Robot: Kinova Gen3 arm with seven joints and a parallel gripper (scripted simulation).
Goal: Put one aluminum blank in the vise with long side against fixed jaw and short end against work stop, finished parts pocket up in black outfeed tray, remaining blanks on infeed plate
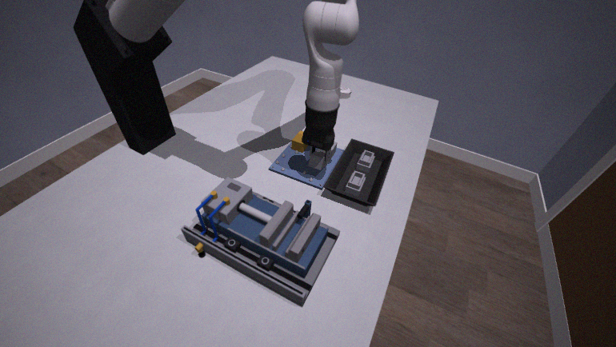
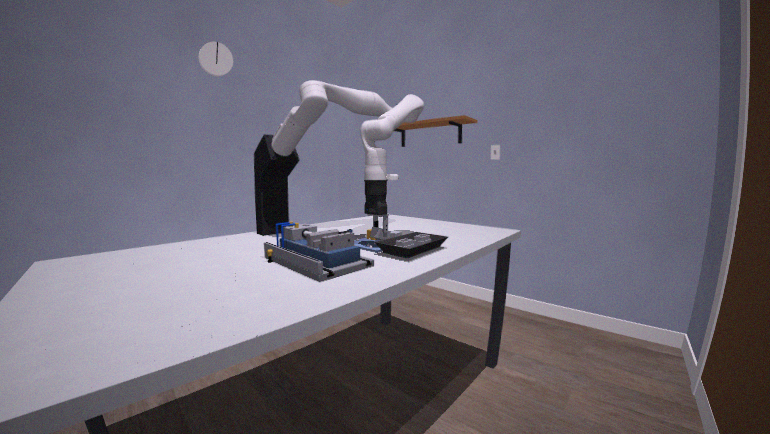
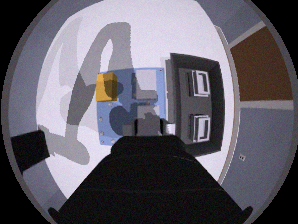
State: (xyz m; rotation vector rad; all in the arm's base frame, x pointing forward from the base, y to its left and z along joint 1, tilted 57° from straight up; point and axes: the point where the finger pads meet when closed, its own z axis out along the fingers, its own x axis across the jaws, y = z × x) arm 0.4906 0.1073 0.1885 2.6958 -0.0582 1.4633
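The gray aluminum blank is 30 mm below my hand. The rest, counted from my hand: black outfeed tray (120 mm ahead, 70 mm below, 20 mm to the left); infeed plate (70 mm below, 40 mm to the left, 40 mm behind); yellow brass blank (90 mm to the left, 80 mm behind, 50 mm below).
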